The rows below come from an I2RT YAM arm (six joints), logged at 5 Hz.
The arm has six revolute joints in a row. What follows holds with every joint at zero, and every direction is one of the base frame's.
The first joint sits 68 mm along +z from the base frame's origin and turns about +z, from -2.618 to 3.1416 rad.
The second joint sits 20 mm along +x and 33.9 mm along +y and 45.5 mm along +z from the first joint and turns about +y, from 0 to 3.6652 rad.
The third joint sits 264 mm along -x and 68.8 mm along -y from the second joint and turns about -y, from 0 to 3.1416 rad.
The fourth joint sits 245 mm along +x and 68.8 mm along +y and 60 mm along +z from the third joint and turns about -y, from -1.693 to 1.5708 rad.
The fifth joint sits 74 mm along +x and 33.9 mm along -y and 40.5 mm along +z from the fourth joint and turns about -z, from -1.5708 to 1.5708 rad.
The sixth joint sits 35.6 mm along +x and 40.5 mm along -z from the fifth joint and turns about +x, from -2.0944 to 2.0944 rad.
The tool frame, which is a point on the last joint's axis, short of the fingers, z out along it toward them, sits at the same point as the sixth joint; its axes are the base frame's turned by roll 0, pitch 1.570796 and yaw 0 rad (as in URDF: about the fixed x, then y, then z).
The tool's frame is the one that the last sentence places.
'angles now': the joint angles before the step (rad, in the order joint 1, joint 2, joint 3, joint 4, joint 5, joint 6). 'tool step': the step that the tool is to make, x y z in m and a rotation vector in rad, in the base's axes. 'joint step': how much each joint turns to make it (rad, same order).
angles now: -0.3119 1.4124 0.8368 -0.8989 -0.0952 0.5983
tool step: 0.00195 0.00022 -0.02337 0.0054 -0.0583 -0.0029
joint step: 0.0001 0.0237 -0.0839 0.1621 -0.0225 0.0058
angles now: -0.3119 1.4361 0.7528 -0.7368 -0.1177 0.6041
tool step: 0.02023 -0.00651 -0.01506 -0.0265 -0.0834 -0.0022
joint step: 0.0001 0.0831 -0.0019 0.1728 0.0001 0.0023
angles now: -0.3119 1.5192 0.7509 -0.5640 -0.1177 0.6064
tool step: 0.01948 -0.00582 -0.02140 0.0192 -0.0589 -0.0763
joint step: -0.0003 0.1107 0.0008 0.1705 -0.0149 0.0835
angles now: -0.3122 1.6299 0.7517 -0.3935 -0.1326 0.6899
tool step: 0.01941 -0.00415 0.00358 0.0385 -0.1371 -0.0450
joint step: 0.0000 0.0286 0.0225 0.1362 -0.0576 0.0709
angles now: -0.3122 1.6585 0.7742 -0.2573 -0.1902 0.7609
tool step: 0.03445 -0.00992 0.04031 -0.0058 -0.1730 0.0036
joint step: -0.0012 -0.0001 0.1457 0.0248 -0.0438 0.0197
